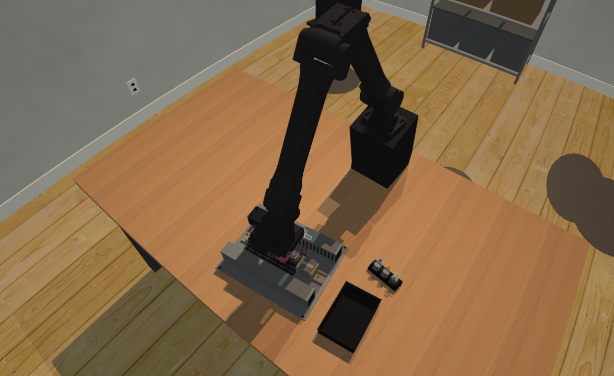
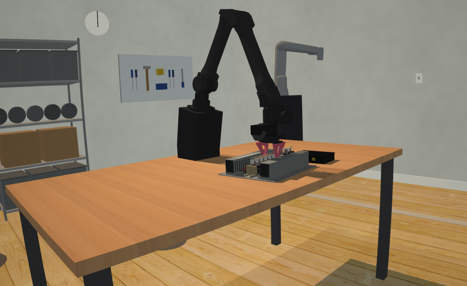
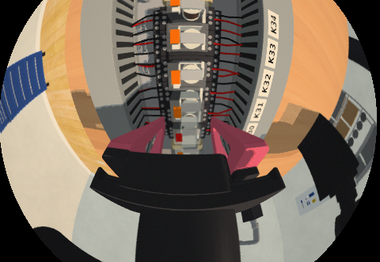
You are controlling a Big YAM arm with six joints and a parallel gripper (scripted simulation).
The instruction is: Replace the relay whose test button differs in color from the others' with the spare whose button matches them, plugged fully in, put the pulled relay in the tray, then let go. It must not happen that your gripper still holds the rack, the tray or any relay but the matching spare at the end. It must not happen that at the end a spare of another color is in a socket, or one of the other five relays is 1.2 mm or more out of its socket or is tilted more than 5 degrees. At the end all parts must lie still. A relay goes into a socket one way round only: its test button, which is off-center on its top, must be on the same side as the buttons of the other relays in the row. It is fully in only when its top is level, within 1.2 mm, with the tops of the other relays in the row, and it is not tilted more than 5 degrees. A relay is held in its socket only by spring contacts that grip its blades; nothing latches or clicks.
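Now: the grey relay panel 1 cm ahead of my hand, 2 cm to the right of it and 5 cm below it. Round my hand: blue-button relay (18 cm behind, 20 cm to the left, 2 cm below); black tray (1 cm behind, 25 cm to the left, 3 cm below); black spare holder (18 cm behind, 23 cm to the left, 4 cm below).
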